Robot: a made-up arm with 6 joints.
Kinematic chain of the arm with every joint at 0, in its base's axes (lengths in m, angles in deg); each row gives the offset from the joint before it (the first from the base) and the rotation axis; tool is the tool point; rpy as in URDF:
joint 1: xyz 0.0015 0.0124 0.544 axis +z
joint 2: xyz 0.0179 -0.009 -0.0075 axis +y
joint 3: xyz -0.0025 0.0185 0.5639 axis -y
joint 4: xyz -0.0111 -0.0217 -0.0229 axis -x
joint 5: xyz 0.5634 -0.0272 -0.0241 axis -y
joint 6: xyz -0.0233 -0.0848 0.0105 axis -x
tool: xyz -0.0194 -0.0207 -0.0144 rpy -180 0 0
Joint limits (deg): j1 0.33..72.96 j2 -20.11..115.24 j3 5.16..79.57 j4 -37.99..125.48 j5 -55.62..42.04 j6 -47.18..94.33
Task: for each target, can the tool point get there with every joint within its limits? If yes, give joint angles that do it. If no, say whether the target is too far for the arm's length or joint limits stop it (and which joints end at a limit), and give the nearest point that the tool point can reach.
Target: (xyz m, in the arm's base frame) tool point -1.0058 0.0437 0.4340
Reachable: no: joint limits stop it (at a limit: joint 1, joint 2, joint 3) | nearest point -0.3745 0.0052 1.5431 | short by 1.277 m
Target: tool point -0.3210 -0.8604 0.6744
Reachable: no: joint limits stop it (at a limit: joint 2, joint 3) | nearest point -0.1294 -0.3418 1.5437 | short by 1.030 m
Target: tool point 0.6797 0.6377 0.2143
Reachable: yes | joints 52.14 83.71 35.90 15.15 14.31 27.39
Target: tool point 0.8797 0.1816 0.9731
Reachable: yes | joints 8.83 38.90 27.29 106.39 -8.28 72.22
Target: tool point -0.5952 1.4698 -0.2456
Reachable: no: too far | nearest point 0.2033 0.9610 -0.0464 | short by 0.968 m
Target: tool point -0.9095 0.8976 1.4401
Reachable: no: too far | nearest point -0.3444 0.0933 1.5844 | short by 0.993 m
